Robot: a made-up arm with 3 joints.
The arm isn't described. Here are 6 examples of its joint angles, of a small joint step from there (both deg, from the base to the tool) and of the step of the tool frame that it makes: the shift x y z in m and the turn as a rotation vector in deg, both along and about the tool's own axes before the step.
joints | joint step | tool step
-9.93 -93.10 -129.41 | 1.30 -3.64 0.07 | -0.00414 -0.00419 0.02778 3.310 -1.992 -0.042
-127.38 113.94 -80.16 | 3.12 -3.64 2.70 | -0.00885 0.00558 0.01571 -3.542 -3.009 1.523
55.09 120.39 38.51 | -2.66 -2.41 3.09 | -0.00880 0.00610 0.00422 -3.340 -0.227 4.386
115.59 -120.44 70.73 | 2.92 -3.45 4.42 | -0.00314 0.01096 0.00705 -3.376 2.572 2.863
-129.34 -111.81 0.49 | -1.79 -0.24 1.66 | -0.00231 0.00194 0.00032 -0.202 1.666 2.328
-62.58 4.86 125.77 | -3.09 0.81 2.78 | 0.01458 0.01682 -0.00571 -0.715 -0.474 -0.297
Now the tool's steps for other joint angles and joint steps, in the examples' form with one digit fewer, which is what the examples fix.
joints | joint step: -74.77 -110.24 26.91 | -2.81 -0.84 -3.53
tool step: 0.0097 -0.0038 0.0041 0.36 2.74 -2.54
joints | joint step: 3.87 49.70 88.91 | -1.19 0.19 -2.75
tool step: 0.0078 0.0039 -0.0033 -0.90 -0.23 -3.52
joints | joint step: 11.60 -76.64 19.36 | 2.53 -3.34 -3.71
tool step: 0.0117 0.0001 0.0092 -3.93 -1.36 -3.20
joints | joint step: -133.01 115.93 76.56 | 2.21 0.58 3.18
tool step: -0.0049 0.0007 0.0027 2.06 -0.16 2.20
